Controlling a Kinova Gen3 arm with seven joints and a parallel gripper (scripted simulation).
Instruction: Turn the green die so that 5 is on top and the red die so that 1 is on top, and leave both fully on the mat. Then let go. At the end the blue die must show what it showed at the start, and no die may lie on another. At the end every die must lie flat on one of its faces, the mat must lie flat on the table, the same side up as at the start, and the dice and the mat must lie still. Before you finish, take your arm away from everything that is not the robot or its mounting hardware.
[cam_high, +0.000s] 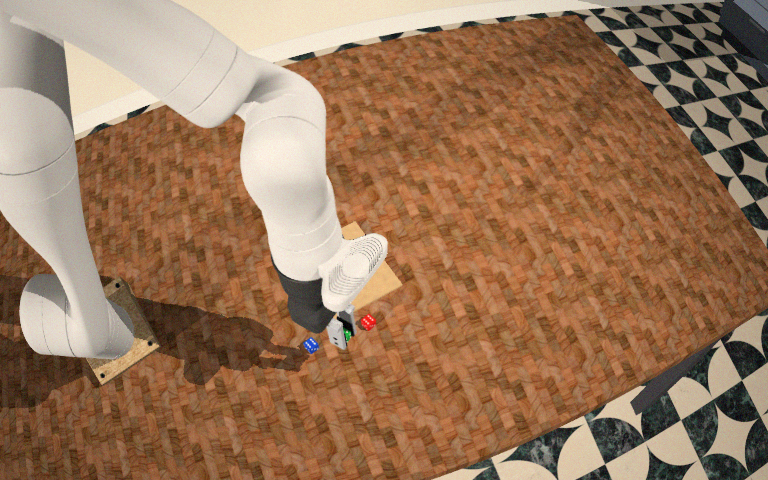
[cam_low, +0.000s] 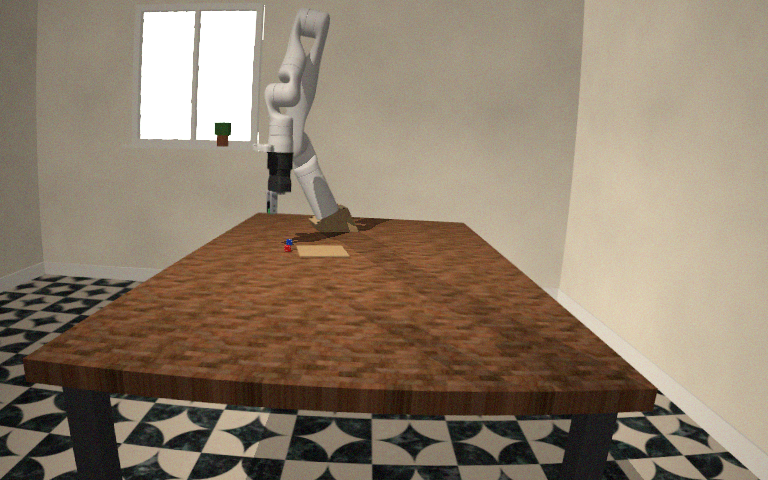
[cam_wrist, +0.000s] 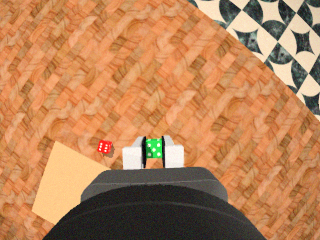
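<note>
The tan mat is 15 cm to the left of my hand, 12 cm below it and 6 cm ahead of it. Also, from my hand: green die: 1 cm below; then red die: 11 cm below, 6 cm ahead, 5 cm to the left; then blue die: 11 cm below, 5 cm to the left, 3 cm behind.
</note>
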